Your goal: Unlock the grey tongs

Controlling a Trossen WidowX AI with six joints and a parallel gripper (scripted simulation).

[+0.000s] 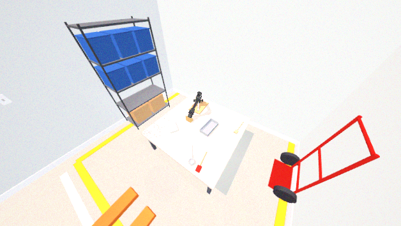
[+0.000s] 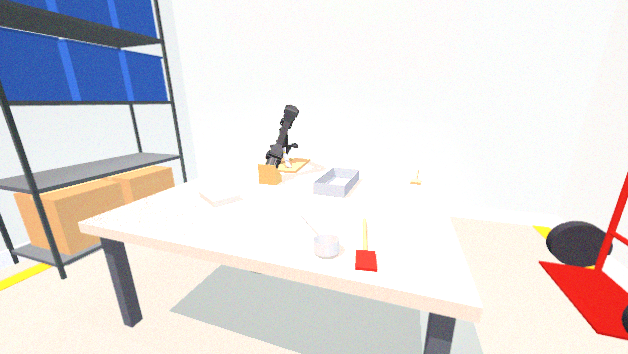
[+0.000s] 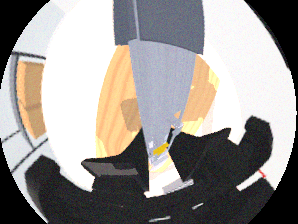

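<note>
Right now the wooden board is 20 mm ahead of my gripper tip, 10 mm to the right of it and 40 mm below it. The rest, counted from my gripper tip: red spatula: 720 mm ahead, 860 mm to the right, 40 mm below; then roasting tin: 480 mm ahead, 330 mm to the right, 20 mm below; then flat pale slab: 20 mm ahead, 680 mm to the right, 30 mm below.
</note>
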